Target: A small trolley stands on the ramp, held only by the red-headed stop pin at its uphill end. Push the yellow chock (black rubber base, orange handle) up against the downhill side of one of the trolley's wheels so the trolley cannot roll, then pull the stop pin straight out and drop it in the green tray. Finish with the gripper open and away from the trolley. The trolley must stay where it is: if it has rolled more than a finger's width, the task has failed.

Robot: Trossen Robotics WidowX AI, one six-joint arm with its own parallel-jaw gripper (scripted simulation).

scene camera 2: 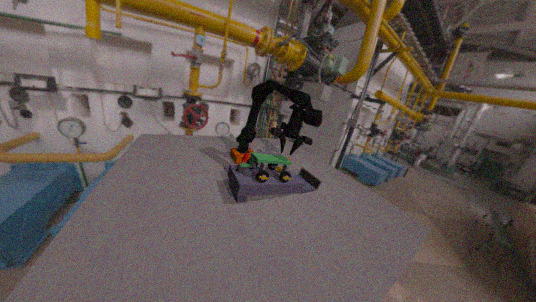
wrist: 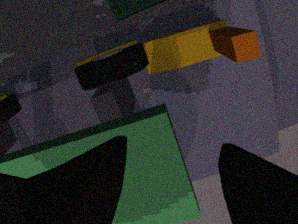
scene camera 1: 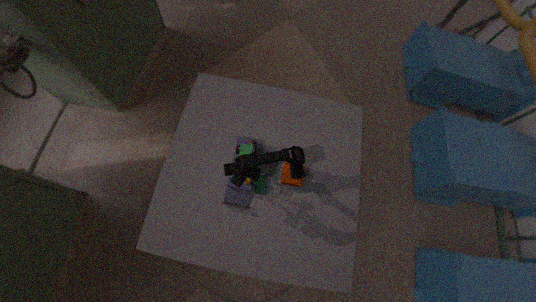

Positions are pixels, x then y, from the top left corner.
Scene:
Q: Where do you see a yellow chock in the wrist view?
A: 200,43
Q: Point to a trolley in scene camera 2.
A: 262,176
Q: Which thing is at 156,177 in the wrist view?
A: A trolley.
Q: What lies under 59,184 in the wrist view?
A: My gripper.

